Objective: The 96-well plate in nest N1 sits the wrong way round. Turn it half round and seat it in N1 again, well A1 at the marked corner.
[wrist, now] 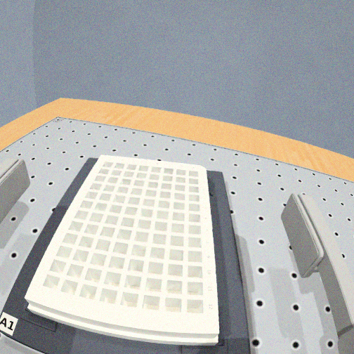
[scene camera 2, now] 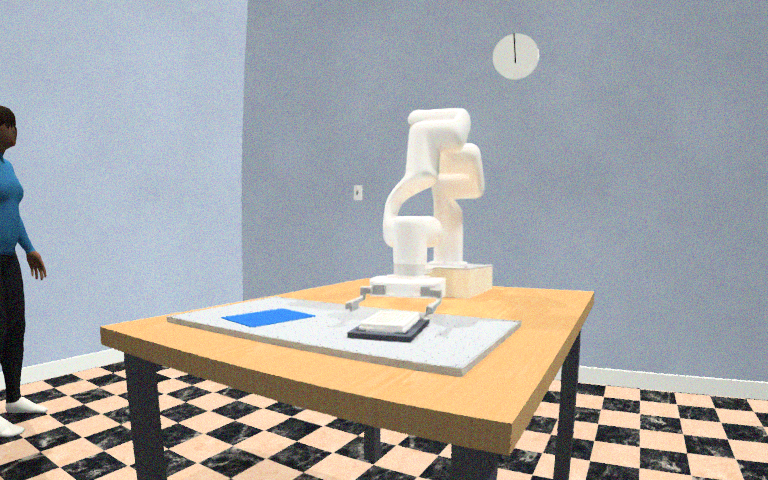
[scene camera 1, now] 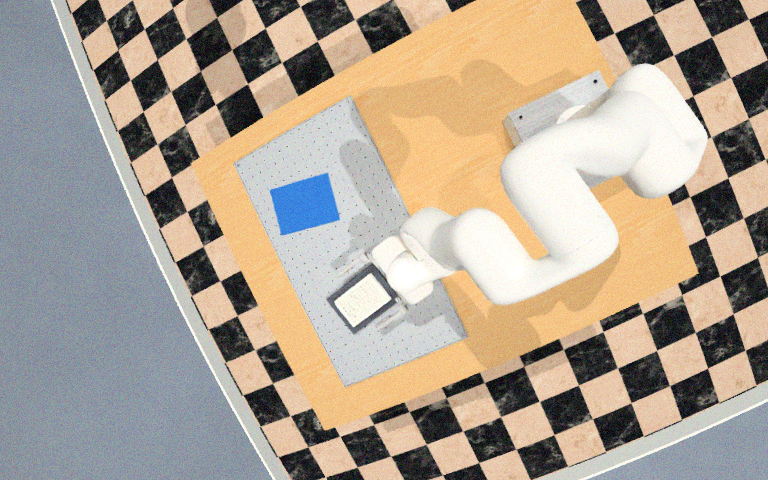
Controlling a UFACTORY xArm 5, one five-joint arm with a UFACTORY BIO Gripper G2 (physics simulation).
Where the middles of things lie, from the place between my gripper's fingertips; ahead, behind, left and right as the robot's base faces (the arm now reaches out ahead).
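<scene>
My hand is 20 mm above the off-white 96-well plate (scene camera 1: 367, 296). There's the dark nest N1 (scene camera 1: 379, 277) as well, 40 mm below my hand, and the flat blue rectangle (scene camera 1: 308, 203), which is also 40 mm below my hand but 10 mm ahead of it and 290 mm to the right of it.
</scene>
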